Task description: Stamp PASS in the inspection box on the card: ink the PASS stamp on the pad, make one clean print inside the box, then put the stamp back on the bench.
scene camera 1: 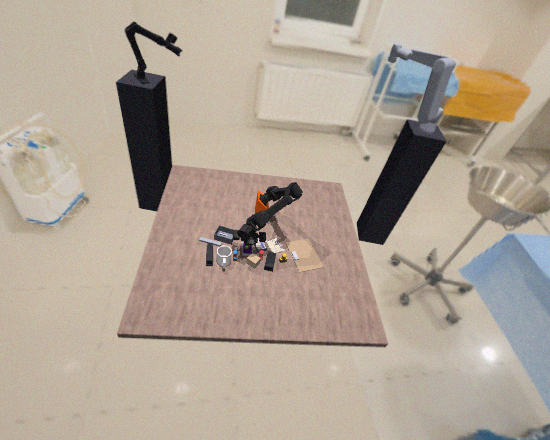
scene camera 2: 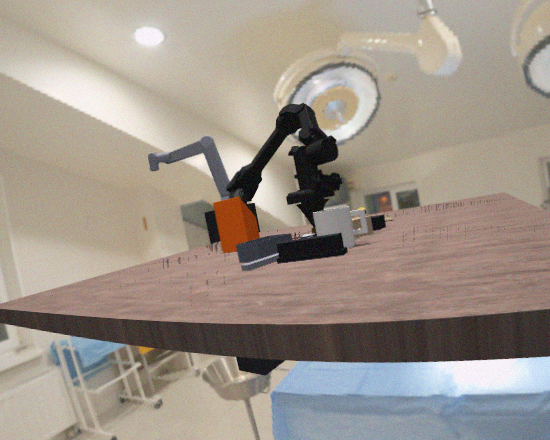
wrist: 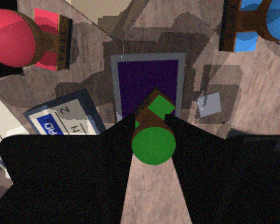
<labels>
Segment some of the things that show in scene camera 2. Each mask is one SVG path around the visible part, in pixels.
My gripper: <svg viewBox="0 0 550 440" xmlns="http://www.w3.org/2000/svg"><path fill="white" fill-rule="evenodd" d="M303 168L297 170L297 174L294 175L295 179L298 179L300 190L287 195L287 204L301 202L301 204L296 206L300 208L316 229L313 213L324 210L325 204L330 199L325 199L325 197L334 196L334 190L339 190L342 179L337 173L332 173L330 176L321 173L321 170L318 170L318 167Z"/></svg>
A dark tray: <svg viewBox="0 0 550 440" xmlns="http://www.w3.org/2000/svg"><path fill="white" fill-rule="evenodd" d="M291 233L271 235L236 244L239 263L250 263L277 254L277 244L292 240Z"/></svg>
A white mug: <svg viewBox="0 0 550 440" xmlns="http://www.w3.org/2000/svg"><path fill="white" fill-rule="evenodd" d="M314 212L313 217L317 236L341 233L343 246L347 247L347 249L353 248L356 245L355 235L368 233L364 209L350 211L349 206ZM360 215L361 228L353 230L351 216Z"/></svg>
</labels>
